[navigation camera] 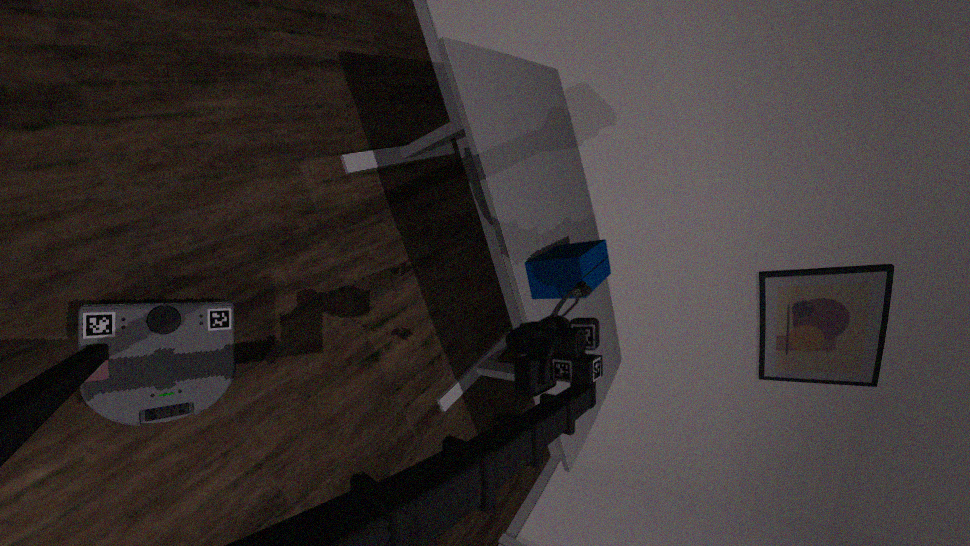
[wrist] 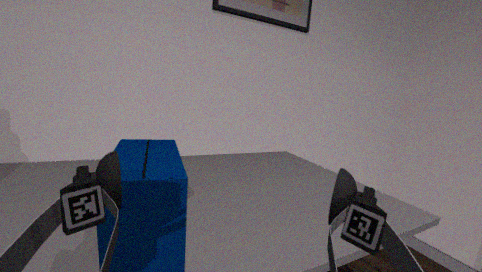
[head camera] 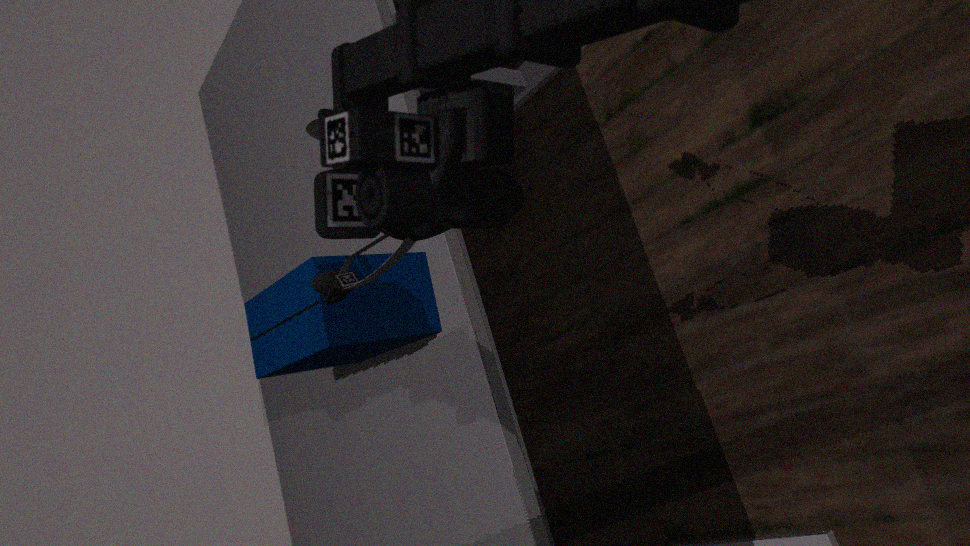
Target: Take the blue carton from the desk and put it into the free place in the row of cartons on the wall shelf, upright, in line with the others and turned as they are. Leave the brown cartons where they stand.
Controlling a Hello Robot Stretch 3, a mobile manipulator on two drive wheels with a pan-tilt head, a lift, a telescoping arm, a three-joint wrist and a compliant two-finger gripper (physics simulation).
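Pixels of known places: gripper, fingertip midpoint: (wrist: pixel 228 180); robot's base, origin of the base link: (navigation camera: pixel 164 318).
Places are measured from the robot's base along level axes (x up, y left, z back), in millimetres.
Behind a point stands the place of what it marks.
Observation:
The blue carton (head camera: pixel 386 315) {x 807, y -832, z -113 mm} (navigation camera: pixel 553 274) {x 811, y -836, z -101 mm} (wrist: pixel 150 220) {x 837, y -844, z -78 mm} stands upright on the grey desk (head camera: pixel 380 461) {x 720, y -1005, z -378 mm} (navigation camera: pixel 515 149) {x 720, y -805, z -504 mm} (wrist: pixel 250 200) {x 720, y -1166, z 101 mm}, with a dark line across its top. My gripper (head camera: pixel 324 205) {x 960, y -708, z 27 mm} (wrist: pixel 228 180) {x 960, y -708, z 27 mm} is open, its fingers wide apart. In the wrist view the left fingertip overlaps the carton's left edge, and the right fingertip is well to the carton's right. In the head view one fingertip appears over the carton's upper edge; whether it touches cannot be told. The wall shelf and the brown cartons do not show in these views.
The wall (head camera: pixel 122 271) {x 939, y -1670, z -72 mm} (navigation camera: pixel 692 169) {x 1169, y -1468, z -532 mm} (wrist: pixel 150 75) {x 1066, y -1558, z -328 mm} rises behind the desk. A framed picture (navigation camera: pixel 821 318) {x 1610, y -1725, z 111 mm} (wrist: pixel 280 4) {x 1480, y -1777, z 231 mm} hangs on it. White desk legs (navigation camera: pixel 359 161) stand on the wooden floor (head camera: pixel 780 406) {x 0, y -688, z -359 mm} (navigation camera: pixel 203 169) {x 0, y -83, z -476 mm}. My base (navigation camera: pixel 162 366) {x 160, y 6, z 117 mm} and extended arm (navigation camera: pixel 468 468) {x 1071, y -185, z 86 mm} also show.

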